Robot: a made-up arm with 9 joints.
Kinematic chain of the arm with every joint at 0, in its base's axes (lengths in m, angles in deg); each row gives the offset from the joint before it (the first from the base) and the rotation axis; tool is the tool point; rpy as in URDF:
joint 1: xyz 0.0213 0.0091 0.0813 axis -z
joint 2: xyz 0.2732 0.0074 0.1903 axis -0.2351 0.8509 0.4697
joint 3: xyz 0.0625 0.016 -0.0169 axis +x
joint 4: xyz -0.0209 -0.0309 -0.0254 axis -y
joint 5: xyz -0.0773 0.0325 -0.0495 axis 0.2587 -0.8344 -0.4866
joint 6: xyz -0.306 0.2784 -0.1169 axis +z
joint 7: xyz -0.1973 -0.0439 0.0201 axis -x
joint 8: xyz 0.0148 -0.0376 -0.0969 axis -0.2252 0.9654 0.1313
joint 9: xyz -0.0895 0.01 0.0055 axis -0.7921 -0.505 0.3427
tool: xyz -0.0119 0.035 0.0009 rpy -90 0 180
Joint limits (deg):
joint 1: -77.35..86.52
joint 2: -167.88..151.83
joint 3: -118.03..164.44
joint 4: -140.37..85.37
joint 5: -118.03..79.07
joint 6: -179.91..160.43
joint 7: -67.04..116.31
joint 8: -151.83..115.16
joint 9: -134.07..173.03
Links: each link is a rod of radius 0.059 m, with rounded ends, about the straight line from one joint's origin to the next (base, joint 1, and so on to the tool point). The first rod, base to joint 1, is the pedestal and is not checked.
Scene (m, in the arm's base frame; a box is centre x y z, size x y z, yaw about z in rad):
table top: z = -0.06
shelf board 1: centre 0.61 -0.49 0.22 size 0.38 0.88 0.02 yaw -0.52
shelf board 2: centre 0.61 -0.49 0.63 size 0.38 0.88 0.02 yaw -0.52
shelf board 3: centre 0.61 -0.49 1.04 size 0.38 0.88 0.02 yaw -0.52
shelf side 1: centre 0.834 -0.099 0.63 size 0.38 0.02 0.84 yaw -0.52
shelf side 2: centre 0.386 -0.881 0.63 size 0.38 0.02 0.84 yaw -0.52
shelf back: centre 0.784 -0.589 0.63 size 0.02 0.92 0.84 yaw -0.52
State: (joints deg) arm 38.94 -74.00 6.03 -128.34 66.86 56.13 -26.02 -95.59 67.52
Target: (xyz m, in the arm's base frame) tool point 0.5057 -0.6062 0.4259
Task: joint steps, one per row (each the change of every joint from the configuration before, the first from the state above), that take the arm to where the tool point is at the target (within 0.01 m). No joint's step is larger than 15 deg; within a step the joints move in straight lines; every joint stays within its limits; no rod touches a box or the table.
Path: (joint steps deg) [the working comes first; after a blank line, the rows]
Joints at the target: 85.58 -109.65 -23.24 -106.02 79.07 36.55 -35.75 -97.21 66.33
Straight joint move there: touches shelf side 1.

1: 11.48 -11.53 6.90 -1.92 -6.94 11.22 -0.23 10.19 2.01
2: 11.48 -11.54 6.91 -1.93 -6.94 11.21 -0.23 10.18 2.01
3: 11.48 -11.53 6.90 -1.92 -6.94 11.22 -0.22 10.19 2.01
4: 11.48 -11.54 6.90 -1.92 -6.94 11.21 -0.23 10.19 2.01
5: -2.42 4.87 -11.48 -1.09 9.99 -6.77 -4.37 0.26 -1.78
6: -2.43 4.87 -11.49 -1.08 10.00 -6.76 -4.37 0.25 -1.79
7: -2.43 4.87 -11.49 -1.09 9.99 -6.77 -4.36 0.26 -1.78
8: -2.42 4.87 -11.49 -1.08 9.99 -6.77 -4.37 0.26 -1.79
9: 3.47 -2.99 -3.64 11.45 0.00 -12.46 2.88 -14.47 -0.69
10: 3.47 -3.00 -3.65 11.45 0.00 -12.45 2.89 -14.47 -0.70
11: 3.48 -3.00 -3.64 11.45 0.00 -12.46 2.88 -14.46 -0.70

